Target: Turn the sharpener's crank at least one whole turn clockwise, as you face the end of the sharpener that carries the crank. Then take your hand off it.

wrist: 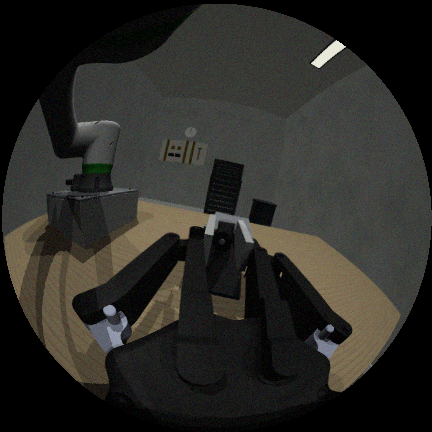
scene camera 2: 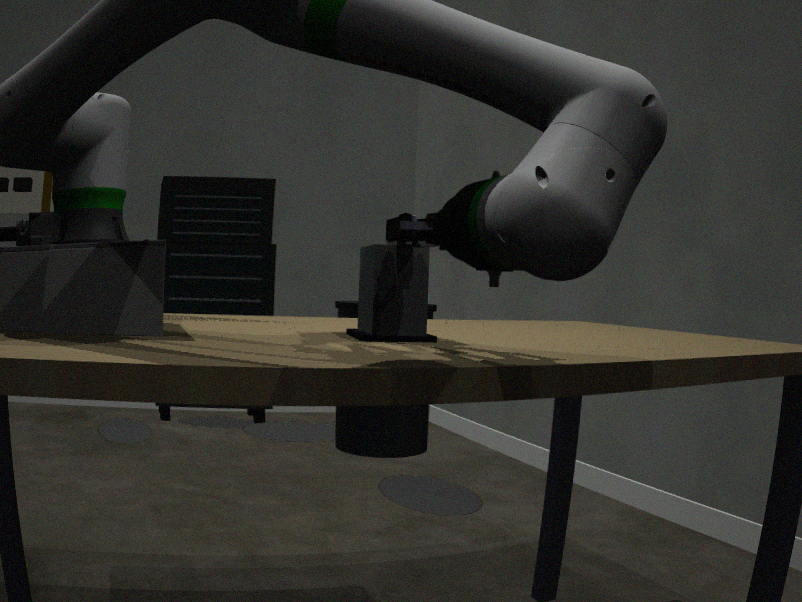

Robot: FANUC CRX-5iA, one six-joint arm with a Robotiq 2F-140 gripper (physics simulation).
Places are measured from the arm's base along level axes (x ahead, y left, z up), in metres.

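Pixels of known places: gripper, between the fingertips: (wrist: 223,227); arm's base, origin of its link: (wrist: 94,189) (scene camera 2: 87,251).
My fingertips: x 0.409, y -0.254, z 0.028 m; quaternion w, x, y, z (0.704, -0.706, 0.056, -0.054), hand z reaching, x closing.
Ahead of a thing's pixels: the offset from my fingertips to its middle. "pt": to the spot under its first point. Level surfaces: height alone.
The sharpener {pt dy +0.023, dx +0.002, dz -0.073 m} (scene camera 2: 393,291) (wrist: 231,272) stands upright on its dark base plate on the table. Its dark crank {dy -0.018, dx -0.003, dz -0.004 m} (wrist: 222,241) shows at the end facing the wrist camera, with a round part around a small grey centre. In scene camera 2 the crank cannot be made out. My gripper (scene camera 2: 396,228) (wrist: 223,227) reaches in level from the right in scene camera 2, its fingers at the height of the sharpener's top. The fingers are narrowed but apart, with nothing gripped. In the wrist view the pads stand left and right of the crank and hide the sharpener's sides.
The wooden table {dz -0.140 m} (scene camera 2: 583,336) (wrist: 320,265) carries the grey pedestal (scene camera 2: 84,291) (wrist: 117,212) of the robot base at the left. A dark drawer cabinet (scene camera 2: 217,226) (wrist: 223,187) stands behind the table. The arm's forearm (scene camera 2: 453,51) passes above the sharpener.
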